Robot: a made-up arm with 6 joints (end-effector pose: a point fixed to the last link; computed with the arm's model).
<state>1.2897 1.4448 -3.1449 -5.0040 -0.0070 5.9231</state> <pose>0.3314 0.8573 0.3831 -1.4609 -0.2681 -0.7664</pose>
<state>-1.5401 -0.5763 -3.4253 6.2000 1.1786 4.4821</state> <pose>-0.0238 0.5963 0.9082 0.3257 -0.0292 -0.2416</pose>
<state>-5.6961 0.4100 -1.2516 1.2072 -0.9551 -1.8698</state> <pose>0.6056 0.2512 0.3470 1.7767 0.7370 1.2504</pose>
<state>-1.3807 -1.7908 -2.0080 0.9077 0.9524 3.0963</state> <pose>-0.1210 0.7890 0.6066 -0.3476 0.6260 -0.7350</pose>
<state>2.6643 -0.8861 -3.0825 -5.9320 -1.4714 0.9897</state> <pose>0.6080 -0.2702 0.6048 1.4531 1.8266 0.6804</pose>
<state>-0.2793 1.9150 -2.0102 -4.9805 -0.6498 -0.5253</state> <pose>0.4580 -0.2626 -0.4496 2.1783 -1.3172 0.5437</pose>
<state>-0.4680 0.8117 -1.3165 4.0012 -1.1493 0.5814</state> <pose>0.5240 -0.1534 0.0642 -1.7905 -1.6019 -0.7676</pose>
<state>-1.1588 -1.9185 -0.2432 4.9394 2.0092 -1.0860</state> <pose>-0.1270 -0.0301 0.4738 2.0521 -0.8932 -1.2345</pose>
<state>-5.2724 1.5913 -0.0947 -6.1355 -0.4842 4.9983</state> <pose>-0.0419 -0.1009 -0.1279 -1.2367 -2.4388 1.5265</pose>
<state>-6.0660 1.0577 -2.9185 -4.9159 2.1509 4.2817</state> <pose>0.7351 0.2974 0.5360 -0.2556 -1.9943 -0.9298</pose>
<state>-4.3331 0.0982 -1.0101 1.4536 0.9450 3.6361</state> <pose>-0.2652 0.5649 0.3033 0.4824 -1.9859 -0.4105</pose>
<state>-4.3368 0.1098 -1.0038 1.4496 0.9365 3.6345</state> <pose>-0.2619 0.5658 0.2926 0.4724 -2.0031 -0.4013</pose>
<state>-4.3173 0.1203 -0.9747 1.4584 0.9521 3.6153</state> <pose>-0.2716 0.5521 0.2719 0.4893 -1.9965 -0.3518</pose>
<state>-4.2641 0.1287 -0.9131 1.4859 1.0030 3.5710</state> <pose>-0.2976 0.5154 0.2387 0.5403 -1.9519 -0.2478</pose>
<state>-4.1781 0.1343 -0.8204 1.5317 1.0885 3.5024</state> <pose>-0.3323 0.4525 0.1974 0.6124 -1.8648 -0.0998</pose>
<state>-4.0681 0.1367 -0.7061 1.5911 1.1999 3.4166</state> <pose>-0.3626 0.3677 0.1565 0.6814 -1.7423 0.0668</pose>
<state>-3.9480 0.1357 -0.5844 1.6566 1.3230 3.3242</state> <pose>-0.3773 0.2744 0.1237 0.7279 -1.6047 0.2228</pose>
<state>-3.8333 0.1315 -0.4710 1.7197 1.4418 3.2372</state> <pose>-0.3752 0.1889 0.1024 0.7471 -1.4763 0.3472</pose>
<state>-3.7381 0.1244 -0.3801 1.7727 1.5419 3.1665</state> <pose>-0.3636 0.1237 0.0920 0.7479 -1.3736 0.4314</pose>
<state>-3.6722 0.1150 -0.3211 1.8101 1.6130 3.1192</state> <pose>-0.3525 0.0830 0.0897 0.7433 -1.3019 0.4776</pose>
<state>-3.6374 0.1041 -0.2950 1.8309 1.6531 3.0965</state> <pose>-0.3480 0.0641 0.0924 0.7416 -1.2574 0.4942</pose>
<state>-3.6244 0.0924 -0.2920 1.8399 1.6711 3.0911</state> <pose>-0.3500 0.0591 0.0979 0.7445 -1.2302 0.4932</pose>
